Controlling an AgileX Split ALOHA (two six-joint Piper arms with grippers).
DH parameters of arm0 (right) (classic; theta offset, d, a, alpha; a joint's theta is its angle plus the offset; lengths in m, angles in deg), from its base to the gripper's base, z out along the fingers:
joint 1: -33.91 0.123 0 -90
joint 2: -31.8 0 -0.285 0
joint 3: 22.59 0 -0.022 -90
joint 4: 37.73 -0.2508 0 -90
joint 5: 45.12 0 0.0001 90
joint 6: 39.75 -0.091 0 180
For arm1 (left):
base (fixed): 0 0 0 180
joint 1: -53.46 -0.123 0 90
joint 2: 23.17 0 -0.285 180
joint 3: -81.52 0 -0.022 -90
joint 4: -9.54 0.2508 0 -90
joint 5: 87.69 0 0.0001 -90
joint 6: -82.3 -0.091 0 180
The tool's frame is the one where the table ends.
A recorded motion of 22 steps. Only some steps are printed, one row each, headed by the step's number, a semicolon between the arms.
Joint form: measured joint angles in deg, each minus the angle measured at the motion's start. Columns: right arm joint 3, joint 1, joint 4, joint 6, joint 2, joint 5; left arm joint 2, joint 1, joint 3, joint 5, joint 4, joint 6.
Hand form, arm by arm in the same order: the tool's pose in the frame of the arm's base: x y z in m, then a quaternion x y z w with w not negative. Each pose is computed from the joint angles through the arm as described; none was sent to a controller.
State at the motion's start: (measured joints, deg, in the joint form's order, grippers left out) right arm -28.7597 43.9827 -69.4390 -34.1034 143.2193 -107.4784; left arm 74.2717 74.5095 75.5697 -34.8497 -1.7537 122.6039
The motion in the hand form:
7: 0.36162 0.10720 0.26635 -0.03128 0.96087 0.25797 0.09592; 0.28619 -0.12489 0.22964 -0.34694 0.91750 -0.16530 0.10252
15: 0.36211 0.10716 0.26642 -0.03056 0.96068 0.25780 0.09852; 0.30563 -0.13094 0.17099 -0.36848 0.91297 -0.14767 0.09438
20: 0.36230 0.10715 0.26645 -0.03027 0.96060 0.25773 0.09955; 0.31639 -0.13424 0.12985 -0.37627 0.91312 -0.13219 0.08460
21: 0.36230 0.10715 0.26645 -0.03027 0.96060 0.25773 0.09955; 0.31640 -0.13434 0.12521 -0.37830 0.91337 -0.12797 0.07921
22: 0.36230 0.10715 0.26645 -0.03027 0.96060 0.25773 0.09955; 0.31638 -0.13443 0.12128 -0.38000 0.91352 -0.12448 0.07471
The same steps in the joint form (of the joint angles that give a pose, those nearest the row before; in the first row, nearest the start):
7: 0.00 0.00 0.00 0.00 0.00 0.24; 1.43 0.81 -11.33 -10.34 2.55 17.64
15: 0.00 0.00 0.00 0.00 0.00 0.55; 11.10 0.88 -13.43 -20.14 2.71 19.14
20: 0.00 0.00 0.00 0.00 0.00 0.67; 18.44 0.88 -13.54 -25.56 2.50 19.21
21: 0.00 0.00 0.00 0.00 0.00 0.67; 19.21 0.88 -13.54 -25.54 2.38 19.29
22: 0.00 0.00 0.00 0.00 0.00 0.67; 19.87 0.88 -13.54 -25.54 2.26 19.34

